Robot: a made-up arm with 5 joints. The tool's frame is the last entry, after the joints. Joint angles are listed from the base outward. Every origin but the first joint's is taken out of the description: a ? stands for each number. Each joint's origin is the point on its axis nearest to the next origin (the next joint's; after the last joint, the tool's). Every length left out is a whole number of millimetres.
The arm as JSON. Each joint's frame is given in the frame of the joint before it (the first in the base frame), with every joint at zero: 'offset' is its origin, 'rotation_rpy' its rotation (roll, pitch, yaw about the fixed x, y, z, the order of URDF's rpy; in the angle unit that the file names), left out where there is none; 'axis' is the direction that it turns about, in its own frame. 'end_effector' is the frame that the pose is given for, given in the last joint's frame.
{
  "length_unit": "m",
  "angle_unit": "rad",
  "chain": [
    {
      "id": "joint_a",
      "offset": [
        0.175,
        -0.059,
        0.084
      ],
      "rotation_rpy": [
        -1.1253,
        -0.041,
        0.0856
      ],
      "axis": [
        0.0,
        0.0,
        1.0
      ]
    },
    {
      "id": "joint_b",
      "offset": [
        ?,
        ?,
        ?
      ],
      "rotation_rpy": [
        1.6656,
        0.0,
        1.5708
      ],
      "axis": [
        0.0,
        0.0,
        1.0
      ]
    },
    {
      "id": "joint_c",
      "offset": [
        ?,
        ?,
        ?
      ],
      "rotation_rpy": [
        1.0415,
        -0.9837,
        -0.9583
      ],
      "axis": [
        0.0,
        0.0,
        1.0
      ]
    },
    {
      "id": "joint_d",
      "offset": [
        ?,
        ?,
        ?
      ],
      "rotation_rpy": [
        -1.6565,
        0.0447,
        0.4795
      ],
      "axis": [
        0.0,
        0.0,
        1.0
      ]
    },
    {
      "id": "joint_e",
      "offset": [
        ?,
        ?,
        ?
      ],
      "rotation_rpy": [
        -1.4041,
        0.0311,
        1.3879
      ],
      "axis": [
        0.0,
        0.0,
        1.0
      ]
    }
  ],
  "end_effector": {
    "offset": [
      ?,
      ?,
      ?
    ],
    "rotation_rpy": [
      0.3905,
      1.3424,
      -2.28
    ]
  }
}
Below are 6 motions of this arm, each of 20 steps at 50 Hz.
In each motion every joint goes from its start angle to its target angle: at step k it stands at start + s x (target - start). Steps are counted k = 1, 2, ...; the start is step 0. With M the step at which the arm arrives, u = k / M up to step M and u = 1 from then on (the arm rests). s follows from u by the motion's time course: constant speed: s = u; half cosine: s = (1 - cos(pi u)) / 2; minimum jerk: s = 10 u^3 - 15 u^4 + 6 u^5.
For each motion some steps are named. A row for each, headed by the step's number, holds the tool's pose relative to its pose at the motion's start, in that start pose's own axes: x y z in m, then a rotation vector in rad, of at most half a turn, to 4 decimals.
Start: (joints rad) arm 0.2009 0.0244 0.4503 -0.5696 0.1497
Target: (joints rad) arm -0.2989 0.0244 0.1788 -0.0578 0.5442
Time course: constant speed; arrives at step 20
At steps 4, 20:
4: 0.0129 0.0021 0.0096 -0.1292 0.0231 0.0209
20: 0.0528 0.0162 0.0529 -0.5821 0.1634 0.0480

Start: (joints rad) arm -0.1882 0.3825 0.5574 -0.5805 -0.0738
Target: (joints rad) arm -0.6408 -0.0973 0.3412 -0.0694 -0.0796
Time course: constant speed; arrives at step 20
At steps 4, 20:
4: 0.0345 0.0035 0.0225 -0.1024 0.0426 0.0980
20: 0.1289 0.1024 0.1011 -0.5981 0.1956 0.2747

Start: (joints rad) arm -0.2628 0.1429 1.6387 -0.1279 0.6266
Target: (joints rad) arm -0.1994 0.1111 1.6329 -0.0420 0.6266
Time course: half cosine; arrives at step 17
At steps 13, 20:
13: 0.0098 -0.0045 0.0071 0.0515 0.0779 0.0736
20: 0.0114 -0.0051 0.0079 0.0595 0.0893 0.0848

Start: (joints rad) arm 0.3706 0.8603 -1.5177 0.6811 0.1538
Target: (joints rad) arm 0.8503 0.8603 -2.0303 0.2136 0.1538
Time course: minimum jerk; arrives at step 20
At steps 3, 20:
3: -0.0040 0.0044 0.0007 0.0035 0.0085 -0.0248
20: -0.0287 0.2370 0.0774 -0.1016 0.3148 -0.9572

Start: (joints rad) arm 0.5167 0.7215 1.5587 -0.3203 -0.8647
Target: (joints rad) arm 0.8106 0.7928 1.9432 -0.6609 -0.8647
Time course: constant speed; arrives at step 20
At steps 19, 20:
19: -0.1153 -0.0798 -0.0946 0.2871 -0.4021 0.1177
20: -0.1204 -0.0829 -0.1016 0.3010 -0.4251 0.1234

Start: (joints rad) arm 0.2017 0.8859 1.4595 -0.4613 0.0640
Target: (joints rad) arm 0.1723 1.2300 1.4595 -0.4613 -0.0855
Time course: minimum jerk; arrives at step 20
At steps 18, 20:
18: -0.0416 0.0240 -0.0697 0.2316 -0.3241 -0.1526
20: -0.0419 0.0243 -0.0704 0.2337 -0.3269 -0.1538

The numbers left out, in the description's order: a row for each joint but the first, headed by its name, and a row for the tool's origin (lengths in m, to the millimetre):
joint_b: 0.079 0.113 0.0
joint_c: -0.004 0.056 0.0
joint_d: 0.034 -0.16 0.0
joint_e: -0.233 -0.195 0.0
tool: 0.046 -0.027 0.0

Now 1 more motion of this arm.
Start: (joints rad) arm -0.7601 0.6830 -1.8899 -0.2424 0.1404
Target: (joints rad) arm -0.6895 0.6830 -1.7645 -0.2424 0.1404
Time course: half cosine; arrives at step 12
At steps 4, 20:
4: 0.0028 -0.0023 -0.0047 -0.0017 -0.0158 0.0150
20: 0.0122 -0.0097 -0.0183 -0.0069 -0.0615 0.0615

